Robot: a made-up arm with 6 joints.
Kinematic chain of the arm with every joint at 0, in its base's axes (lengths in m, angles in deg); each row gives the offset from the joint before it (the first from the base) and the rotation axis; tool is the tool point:
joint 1: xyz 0 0 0.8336 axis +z
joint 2: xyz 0.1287 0 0 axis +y
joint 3: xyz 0 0 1.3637 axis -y
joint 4: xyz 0 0 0.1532 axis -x
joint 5: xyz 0.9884 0 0 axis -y
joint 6: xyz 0.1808 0 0 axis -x
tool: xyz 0 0 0
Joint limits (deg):
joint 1: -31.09..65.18
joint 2: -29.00..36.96
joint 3: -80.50..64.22
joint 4: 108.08..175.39
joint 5: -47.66..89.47
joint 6: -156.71..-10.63
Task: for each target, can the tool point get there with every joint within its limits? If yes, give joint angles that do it. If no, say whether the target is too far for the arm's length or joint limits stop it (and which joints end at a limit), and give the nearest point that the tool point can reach.
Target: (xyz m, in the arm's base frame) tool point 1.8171 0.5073 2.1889
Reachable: yes | joints 13.06 26.94 28.60 119.19 31.96 -86.40
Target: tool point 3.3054 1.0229 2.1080
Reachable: no: too far | nearest point 2.0314 0.6286 2.0099 | short by 1.337 m
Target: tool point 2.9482 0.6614 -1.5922
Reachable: no: too far | nearest point 1.5109 0.3390 0.9060 | short by 2.900 m
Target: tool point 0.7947 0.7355 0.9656
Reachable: yes | joints 37.26 30.52 -47.38 139.23 61.98 -107.53
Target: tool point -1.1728 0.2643 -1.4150
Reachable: no: joint limits stop it (at a limit: joint 1, joint 2, joint 4) | nearest point 0.1737 0.5310 0.8288 | short by 2.630 m
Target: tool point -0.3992 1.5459 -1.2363
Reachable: no: joint limits stop it (at a limit: joint 1, joint 2, joint 4) | nearest point 0.3826 0.9841 0.7651 | short by 2.221 m
